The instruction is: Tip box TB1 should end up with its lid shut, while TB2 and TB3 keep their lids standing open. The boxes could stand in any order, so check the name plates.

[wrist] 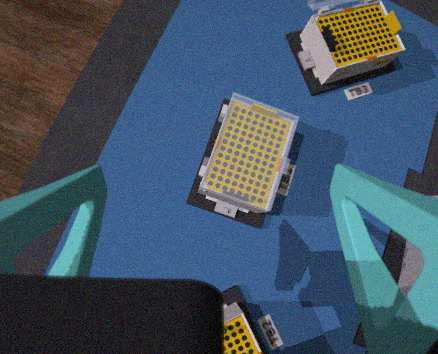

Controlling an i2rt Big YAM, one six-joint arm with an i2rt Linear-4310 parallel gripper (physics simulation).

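Frame: origin at the arm's base, x left, y ahead, z down, level; millimetres.
Seen in the pictures: gripper, between the fingertips: (218, 177).
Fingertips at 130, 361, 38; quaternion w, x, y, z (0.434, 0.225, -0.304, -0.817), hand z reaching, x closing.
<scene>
A point is followed by its place in that frame, as x, y, z.
Tip box TB1 (247, 155) @[49, 343, 265] is in the middle of the wrist view, with its clear lid lying shut over the yellow tip rack. Its name plate (286, 179) @[27, 275, 341] is on its right side, seen at a slant and hard to read. Tip box TB3 (357, 40) @[-187, 293, 285] is at the upper right, with its plate (358, 91) @[-156, 243, 340] below it; its clear lid (332, 4) @[-208, 350, 275] stands open at the back, cut off by the frame. Tip box TB2 (239, 337) @[232, 241, 285] shows in part at the bottom beside its plate (270, 331) @[216, 190, 341]; its lid is hidden. My gripper (218, 177) @[130, 361, 38] is open and empty, its fingertips either side of and below TB1's middle in view.
The boxes stand on dark bases on a blue mat (150, 125) @[63, 476, 343] with a dark border (75, 100) @[89, 587, 346]. A wooden floor (45, 55) shows at the upper left. A greyish object (413, 265) @[39, 57, 320] shows partly behind the right finger. Shadows fall on the mat right of the boxes.
</scene>
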